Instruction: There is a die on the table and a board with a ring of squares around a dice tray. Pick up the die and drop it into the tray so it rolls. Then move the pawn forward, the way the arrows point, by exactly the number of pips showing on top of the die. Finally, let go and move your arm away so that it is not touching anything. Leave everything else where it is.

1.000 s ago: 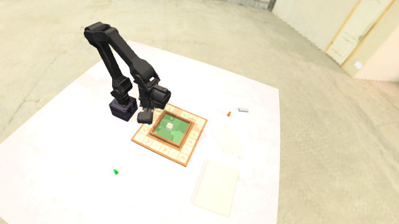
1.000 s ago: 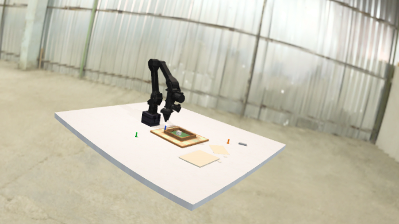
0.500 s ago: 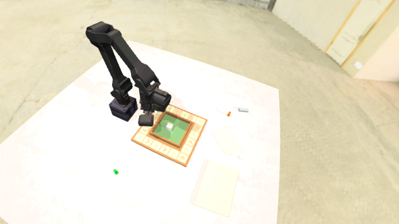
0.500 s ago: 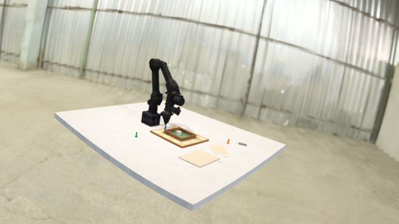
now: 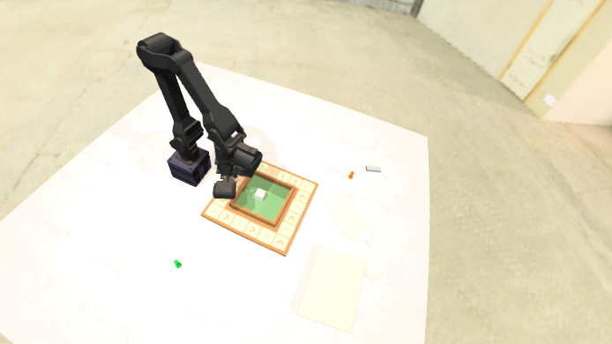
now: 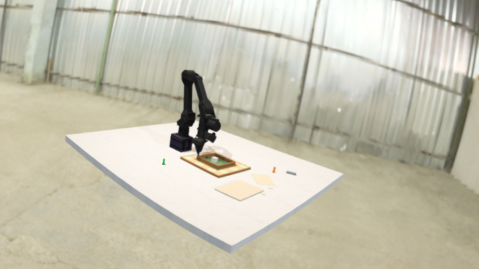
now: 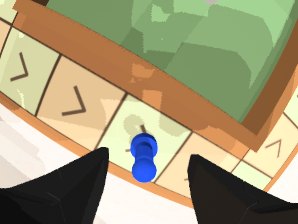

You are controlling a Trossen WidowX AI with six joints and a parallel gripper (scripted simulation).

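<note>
Now: gripper tip 10 mm above the blue pawn. From my gripper tip the other things lie so: dice tray: 110 mm ahead, 30 mm to the left, 30 mm below; then green pawn: 280 mm to the right, 20 mm below, 10 mm ahead; then orange pawn: 340 mm ahead, 280 mm to the left, 20 mm below.
</note>
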